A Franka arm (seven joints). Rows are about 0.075 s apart.
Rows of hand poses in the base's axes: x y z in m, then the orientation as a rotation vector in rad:
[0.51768, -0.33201, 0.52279, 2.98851, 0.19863, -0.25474]
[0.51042, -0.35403, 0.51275, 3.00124, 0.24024, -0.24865]
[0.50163, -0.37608, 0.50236, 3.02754, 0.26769, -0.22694]
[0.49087, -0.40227, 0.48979, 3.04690, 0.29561, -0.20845]
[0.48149, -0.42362, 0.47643, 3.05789, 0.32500, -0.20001]
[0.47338, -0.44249, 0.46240, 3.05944, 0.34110, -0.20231]
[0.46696, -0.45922, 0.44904, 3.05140, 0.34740, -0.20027]
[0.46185, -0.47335, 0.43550, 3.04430, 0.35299, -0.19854]
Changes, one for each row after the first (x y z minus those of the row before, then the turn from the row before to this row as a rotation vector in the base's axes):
[-0.00726, -0.02202, -0.01004, 0.01757, -0.00188, 0.02577]
[-0.00879, -0.02205, -0.01039, 0.02915, -0.01240, 0.01522]
[-0.01076, -0.02619, -0.01257, 0.02273, -0.01029, 0.01603]
[-0.00938, -0.02135, -0.01336, 0.01499, -0.00397, 0.01755]
[-0.00811, -0.01887, -0.01403, 0.00388, 0.00208, 0.00998]
[-0.00642, -0.01673, -0.01336, -0.00694, -0.00166, 0.00515]
[-0.00511, -0.01413, -0.01354, -0.00611, -0.00142, 0.00458]

